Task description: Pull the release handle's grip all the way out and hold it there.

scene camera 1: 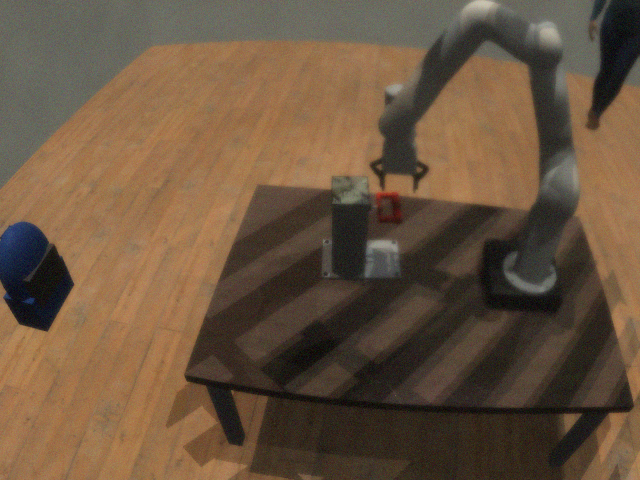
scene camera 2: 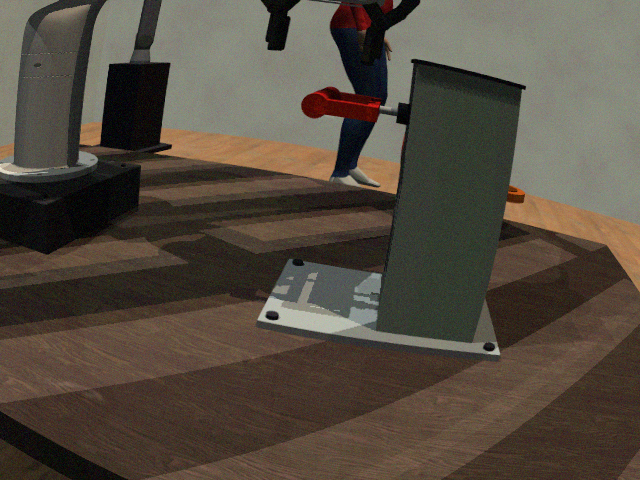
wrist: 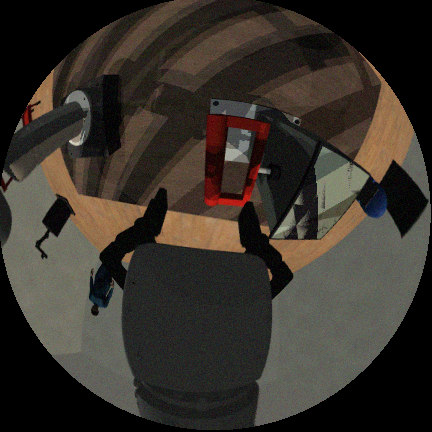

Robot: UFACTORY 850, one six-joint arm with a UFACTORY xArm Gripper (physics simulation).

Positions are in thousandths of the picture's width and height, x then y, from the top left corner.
My gripper shows in scene camera 1 (623,395), in scene camera 2 (501,118) and in the wrist view (473,471).
